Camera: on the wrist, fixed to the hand. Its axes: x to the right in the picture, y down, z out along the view.
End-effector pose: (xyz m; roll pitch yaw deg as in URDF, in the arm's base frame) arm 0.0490 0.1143 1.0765 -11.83 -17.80 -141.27
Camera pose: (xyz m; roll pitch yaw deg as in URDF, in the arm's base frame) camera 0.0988 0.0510 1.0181 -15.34 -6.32 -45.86
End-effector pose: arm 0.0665 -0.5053 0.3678 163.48 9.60 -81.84
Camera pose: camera -0.0094 -0.5096 0.4320 173.21 2.41 -175.48
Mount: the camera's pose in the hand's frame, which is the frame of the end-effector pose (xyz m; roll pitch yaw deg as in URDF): -0.0171 0.0903 -0.0381 1.84 -19.48 93.38
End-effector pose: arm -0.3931 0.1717 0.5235 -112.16 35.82 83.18
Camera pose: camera -0.3307 0.1095 0.4773 96.38 50.92 -92.62
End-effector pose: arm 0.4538 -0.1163 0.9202 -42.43 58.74 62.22
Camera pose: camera 0.3780 -0.1724 0.8886 64.04 8.87 173.66
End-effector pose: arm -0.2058 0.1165 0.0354 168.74 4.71 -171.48
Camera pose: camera -0.2054 0.1986 0.0916 177.76 7.95 94.63
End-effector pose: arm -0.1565 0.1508 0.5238 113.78 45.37 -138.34
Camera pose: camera -0.2007 0.1136 0.6048 128.20 -33.38 166.59
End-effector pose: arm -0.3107 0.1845 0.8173 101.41 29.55 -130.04
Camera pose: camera -0.3167 0.1471 0.9093 137.72 -50.58 176.06
